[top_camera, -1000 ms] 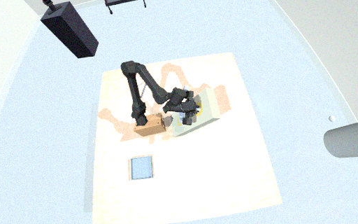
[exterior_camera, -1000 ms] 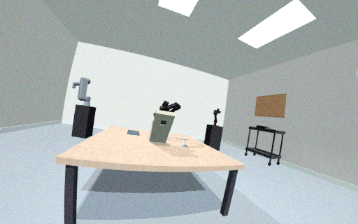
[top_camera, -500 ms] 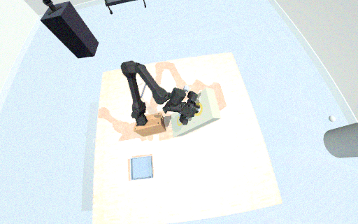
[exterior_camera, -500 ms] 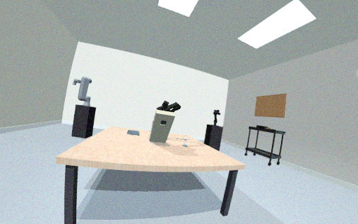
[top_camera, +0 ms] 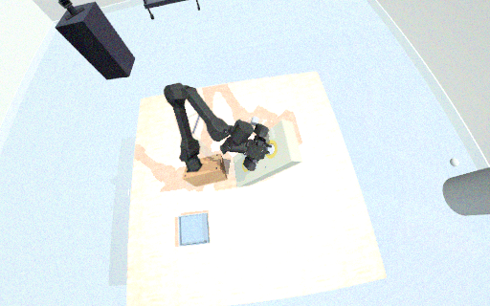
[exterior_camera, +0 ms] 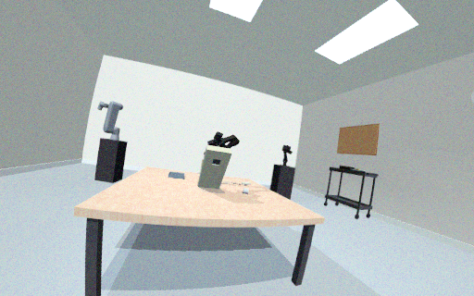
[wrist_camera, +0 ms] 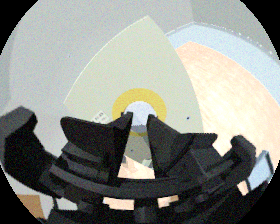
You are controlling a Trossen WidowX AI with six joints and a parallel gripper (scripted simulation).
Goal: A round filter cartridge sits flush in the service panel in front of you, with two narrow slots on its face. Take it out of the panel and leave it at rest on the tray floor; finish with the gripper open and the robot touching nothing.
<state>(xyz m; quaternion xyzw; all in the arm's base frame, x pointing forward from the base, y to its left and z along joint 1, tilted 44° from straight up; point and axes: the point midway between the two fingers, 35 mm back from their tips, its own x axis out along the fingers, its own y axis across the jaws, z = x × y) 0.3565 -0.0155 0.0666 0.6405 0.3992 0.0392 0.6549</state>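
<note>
Right now the service panel is 9 cm below my gripper tip and 3 cm behind it. From my gripper tip the other things lie so: blue tray: 40 cm behind, 32 cm to the right, 26 cm below; round filter cartridge: 1 cm below, 1 cm ahead.
</note>
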